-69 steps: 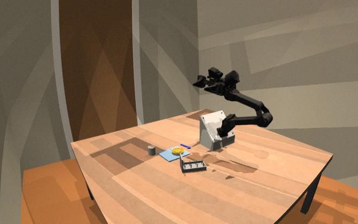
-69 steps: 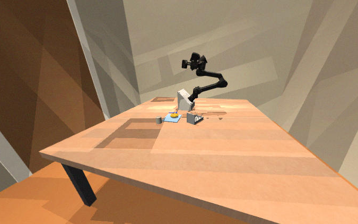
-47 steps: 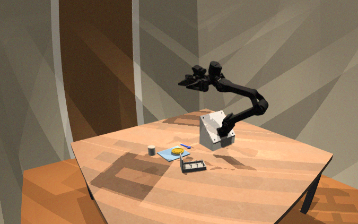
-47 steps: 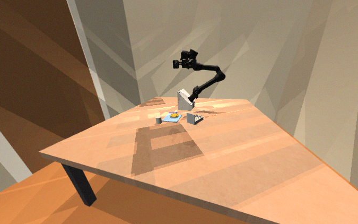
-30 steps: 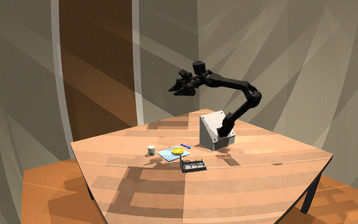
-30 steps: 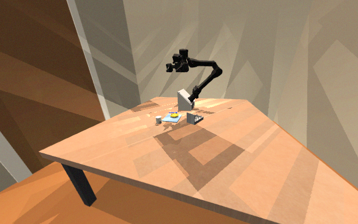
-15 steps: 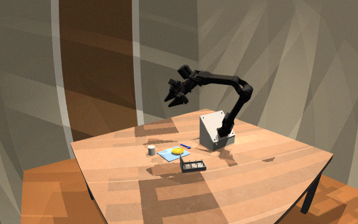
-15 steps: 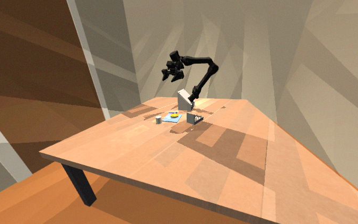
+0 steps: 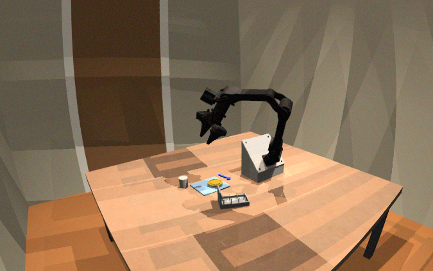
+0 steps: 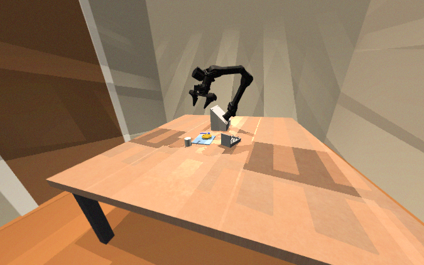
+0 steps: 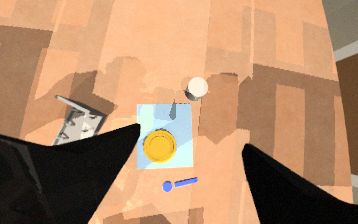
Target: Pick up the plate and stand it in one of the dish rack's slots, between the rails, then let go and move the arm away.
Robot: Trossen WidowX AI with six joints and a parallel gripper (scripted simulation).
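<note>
Now: the yellow plate 220 mm below my gripper tip, 40 mm behind it and 30 mm to the left of it. The rest, counted from my gripper tip: blue spoon 230 mm below, 120 mm behind, 20 mm to the right; cup 210 mm below, 100 mm ahead, 40 mm to the right; light blue mat 230 mm below, 20 mm to the left, 10 mm behind.
</note>
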